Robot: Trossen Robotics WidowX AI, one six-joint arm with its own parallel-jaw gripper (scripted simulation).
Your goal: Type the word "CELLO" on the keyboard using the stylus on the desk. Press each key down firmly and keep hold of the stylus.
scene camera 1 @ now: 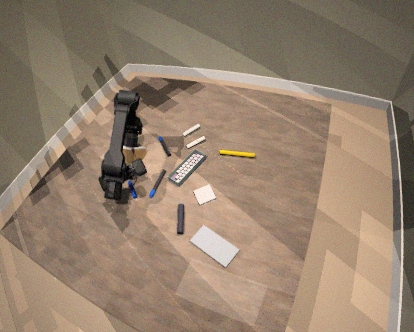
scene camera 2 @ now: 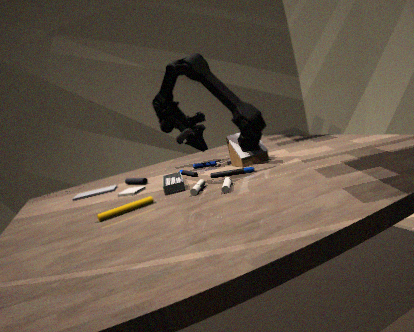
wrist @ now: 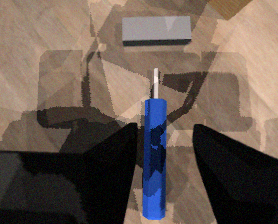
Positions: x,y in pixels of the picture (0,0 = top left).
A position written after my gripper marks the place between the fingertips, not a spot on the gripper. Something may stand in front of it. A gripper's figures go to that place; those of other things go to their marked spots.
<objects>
My gripper [wrist: 165,131]: 0.12 m from the lens. A stylus [wrist: 154,176] is 0.17 m from the lens.
</objects>
